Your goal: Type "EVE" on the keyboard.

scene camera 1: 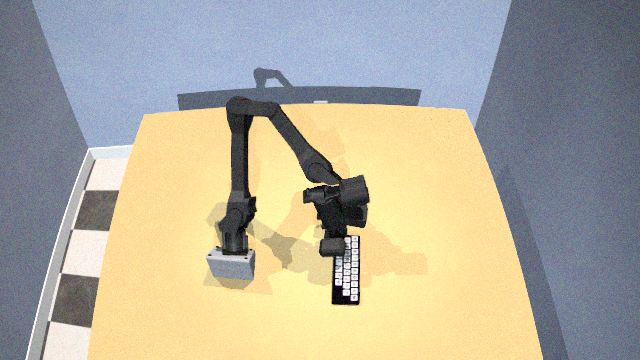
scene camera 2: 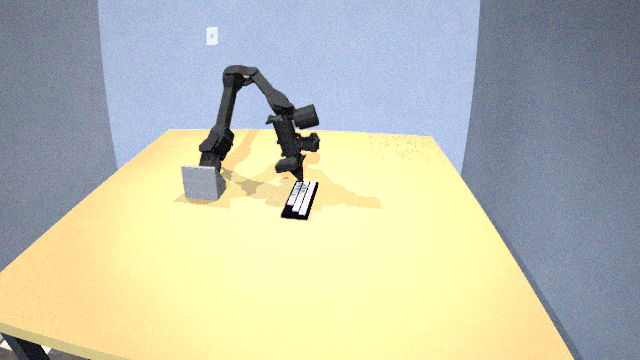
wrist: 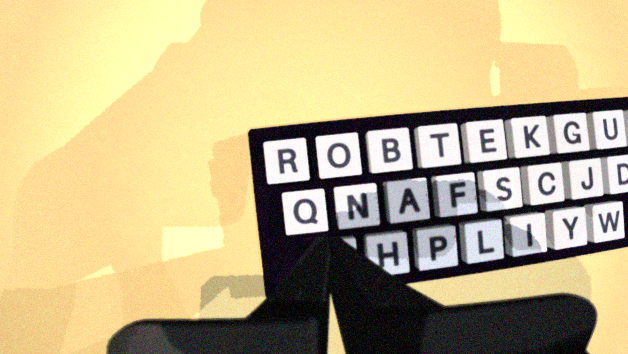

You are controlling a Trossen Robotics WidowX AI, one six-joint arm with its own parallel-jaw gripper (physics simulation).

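Frame: origin at the arm's base, x up, y left, z back, level; centimetres.
Where they show: gripper, fingertip midpoint: (scene camera 1: 342, 240) (scene camera 2: 301, 180) (wrist: 326, 247); arm's base, origin of the base link: (scene camera 1: 234, 252) (scene camera 2: 207, 174).
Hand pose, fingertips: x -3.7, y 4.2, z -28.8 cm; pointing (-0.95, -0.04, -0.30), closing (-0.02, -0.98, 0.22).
Things, the pixels of their top centre, and the offset from my fingertips. Level surfaces: height alone.
- black keyboard, middle of its top: (wrist: 514, 187) (scene camera 1: 346, 267) (scene camera 2: 301, 195) dz -0.1, dx -0.7, dy -8.2 cm
- E key, middle of its top: (wrist: 487, 140) dz -2.3, dx -0.7, dy -7.5 cm
- H, middle of its top: (wrist: 336, 260) dz +0.8, dx -0.7, dy -0.2 cm
- yellow table, its level: dx -2.3 cm
A black keyboard (scene camera 1: 345, 300) (scene camera 2: 294, 215) (wrist: 270, 240) with white letter keys lies flat on the table. In the wrist view, the E key (wrist: 486, 141) is in the top row between T and K, uncovered. A corner of the key left of H (wrist: 351, 243) shows in the bottom row; the fingers hide its letter, and no V can be read. My gripper (scene camera 2: 300, 179) (wrist: 326, 247) is shut and empty, tips down, low at the keyboard's far end. The tips cover that key, just below Q and N. Whether they touch or press it I cannot tell.
The arm's grey base block (scene camera 1: 231, 265) (scene camera 2: 201, 183) stands left of the keyboard on the yellow table (scene camera 1: 425, 320) (scene camera 2: 350, 280). Blue-grey walls rise behind and at the sides. Shadows of the arm fall across the table and some keys.
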